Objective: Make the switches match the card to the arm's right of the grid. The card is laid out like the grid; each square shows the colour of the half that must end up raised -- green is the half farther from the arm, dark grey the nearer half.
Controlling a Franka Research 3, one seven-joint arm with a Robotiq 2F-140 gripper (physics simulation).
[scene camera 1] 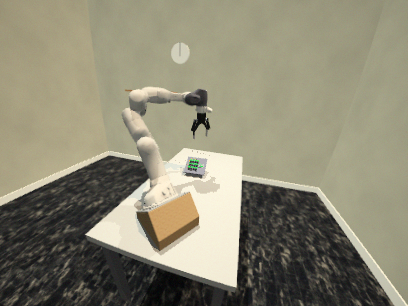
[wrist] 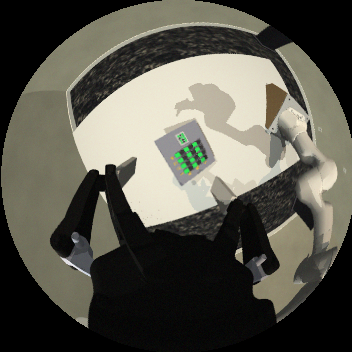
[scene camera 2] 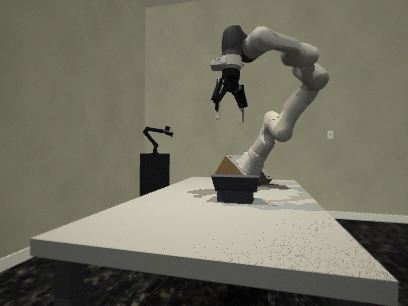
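Note:
A grey switch box (scene camera 1: 202,172) (scene camera 2: 235,183) (wrist: 173,171) stands on the table. On its top, a grid of green and dark grey rocker switches (scene camera 1: 193,165) (wrist: 190,157) shows in the wrist view. The small card (wrist: 182,138) with green and dark squares lies on the box beside the grid; its single squares are too small to read surely. Which half of each switch is raised cannot be told at this size. My gripper (scene camera 1: 200,136) (scene camera 2: 230,120) (wrist: 174,174) is open and empty, high above the box, with its fingers wide apart.
A brown wedge-shaped block (scene camera 1: 172,222) (scene camera 2: 228,166) (wrist: 274,104) stands by the arm's base on the white table (scene camera 1: 215,250) (scene camera 2: 150,230) (wrist: 115,110). A black pedestal (scene camera 2: 155,172) with a small dark arm stands beyond the table.

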